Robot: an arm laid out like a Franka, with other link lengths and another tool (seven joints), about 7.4 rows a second.
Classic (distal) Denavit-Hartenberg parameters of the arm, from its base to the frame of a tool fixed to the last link. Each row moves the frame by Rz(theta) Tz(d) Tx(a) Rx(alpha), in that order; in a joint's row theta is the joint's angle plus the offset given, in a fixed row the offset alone. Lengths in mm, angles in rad.
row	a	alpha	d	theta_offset
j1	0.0	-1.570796	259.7	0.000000
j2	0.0	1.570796	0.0	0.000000
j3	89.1	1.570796	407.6	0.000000
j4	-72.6	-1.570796	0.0	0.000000
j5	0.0	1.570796	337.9	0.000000
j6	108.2	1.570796	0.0	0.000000
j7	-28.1	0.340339	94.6	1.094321
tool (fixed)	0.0	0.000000	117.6	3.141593
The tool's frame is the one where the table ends.
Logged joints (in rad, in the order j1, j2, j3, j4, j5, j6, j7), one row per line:
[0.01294 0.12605 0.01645 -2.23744 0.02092 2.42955 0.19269]
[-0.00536 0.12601 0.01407 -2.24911 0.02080 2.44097 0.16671]
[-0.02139 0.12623 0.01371 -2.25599 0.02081 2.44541 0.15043]
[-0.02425 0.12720 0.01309 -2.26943 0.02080 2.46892 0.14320]
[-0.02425 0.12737 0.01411 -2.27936 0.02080 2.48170 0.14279]
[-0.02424 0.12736 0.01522 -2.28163 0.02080 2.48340 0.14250]
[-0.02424 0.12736 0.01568 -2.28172 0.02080 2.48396 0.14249]
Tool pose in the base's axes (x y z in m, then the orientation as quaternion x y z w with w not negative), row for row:
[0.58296 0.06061 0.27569 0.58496 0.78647 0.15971 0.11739]
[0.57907 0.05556 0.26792 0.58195 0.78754 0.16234 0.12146]
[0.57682 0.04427 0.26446 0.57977 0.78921 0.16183 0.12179]
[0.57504 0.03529 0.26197 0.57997 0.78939 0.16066 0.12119]
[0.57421 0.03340 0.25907 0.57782 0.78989 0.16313 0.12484]
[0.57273 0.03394 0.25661 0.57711 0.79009 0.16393 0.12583]
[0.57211 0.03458 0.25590 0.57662 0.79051 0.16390 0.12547]
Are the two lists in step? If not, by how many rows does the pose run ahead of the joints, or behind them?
The pose runs 1 row behind the joints: the pose in row i belongs to the joints in row i - 1.
